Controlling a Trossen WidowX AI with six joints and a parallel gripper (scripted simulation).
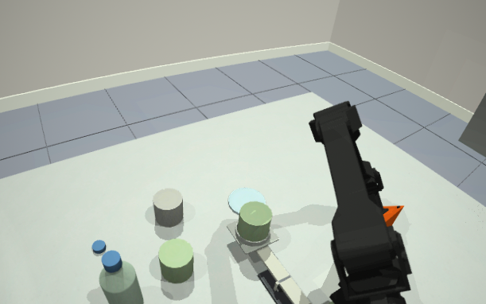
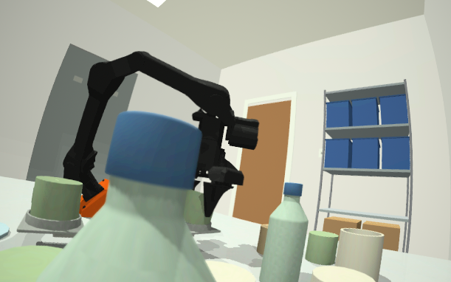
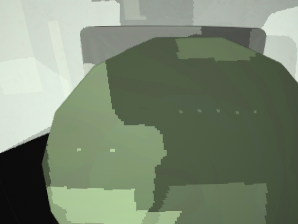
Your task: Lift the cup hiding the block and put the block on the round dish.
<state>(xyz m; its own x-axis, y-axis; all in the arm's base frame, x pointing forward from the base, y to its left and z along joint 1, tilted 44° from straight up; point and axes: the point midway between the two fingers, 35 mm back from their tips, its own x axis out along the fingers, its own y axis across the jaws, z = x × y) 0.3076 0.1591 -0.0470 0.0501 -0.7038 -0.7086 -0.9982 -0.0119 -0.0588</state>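
Now: the pale grey block 10 mm to the right of my gripper tip and 10 mm below it. Also, from my gripper tip: grey cup (450 mm to the right, 110 mm ahead, 50 mm below); blue cap (420 mm to the right, 300 mm ahead, 80 mm below); pale blue round dish (380 mm to the right, 80 mm below, 80 mm behind).
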